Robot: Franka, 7 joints.
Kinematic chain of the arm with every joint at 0, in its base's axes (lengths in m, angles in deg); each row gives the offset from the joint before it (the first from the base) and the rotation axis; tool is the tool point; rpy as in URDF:
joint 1: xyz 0 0 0.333 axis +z
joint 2: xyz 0 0 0 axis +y
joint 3: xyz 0 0 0.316 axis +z
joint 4: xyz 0.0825 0 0 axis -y
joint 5: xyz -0.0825 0 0.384 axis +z
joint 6: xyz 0 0 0 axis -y
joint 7: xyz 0.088 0 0 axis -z
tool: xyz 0 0 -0.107 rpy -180 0 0
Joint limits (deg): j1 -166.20..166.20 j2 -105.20..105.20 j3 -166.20..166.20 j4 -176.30..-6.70 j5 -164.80..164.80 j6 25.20..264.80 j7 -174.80..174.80
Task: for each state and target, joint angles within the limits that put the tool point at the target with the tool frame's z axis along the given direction. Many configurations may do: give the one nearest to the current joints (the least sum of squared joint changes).
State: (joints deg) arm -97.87 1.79 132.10 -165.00 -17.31 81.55 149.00
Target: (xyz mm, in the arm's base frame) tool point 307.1 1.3 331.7 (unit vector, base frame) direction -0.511 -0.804 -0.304
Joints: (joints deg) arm -115.10 20.64 132.43 -149.09 -46.05 64.44 149.00
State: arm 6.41 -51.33 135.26 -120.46 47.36 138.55 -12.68
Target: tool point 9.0 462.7 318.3 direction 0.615 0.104 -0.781
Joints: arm 5.34 -63.95 88.22 -142.75 39.59 137.57 -12.68
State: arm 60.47 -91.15 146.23 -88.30 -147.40 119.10 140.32
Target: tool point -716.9 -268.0 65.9 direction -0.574 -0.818 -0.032
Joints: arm 60.15 -104.96 104.16 -68.20 -164.80 112.98 140.32
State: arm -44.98 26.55 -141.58 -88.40 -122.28 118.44 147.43
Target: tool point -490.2 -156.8 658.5 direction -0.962 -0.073 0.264
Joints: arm -29.89 20.28 -140.81 -108.69 -159.30 161.87 147.43
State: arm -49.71 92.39 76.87 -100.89 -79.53 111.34 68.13
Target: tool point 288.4 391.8 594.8 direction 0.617 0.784 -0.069
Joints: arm -36.52 75.54 119.57 -129.41 -133.92 129.40 68.13
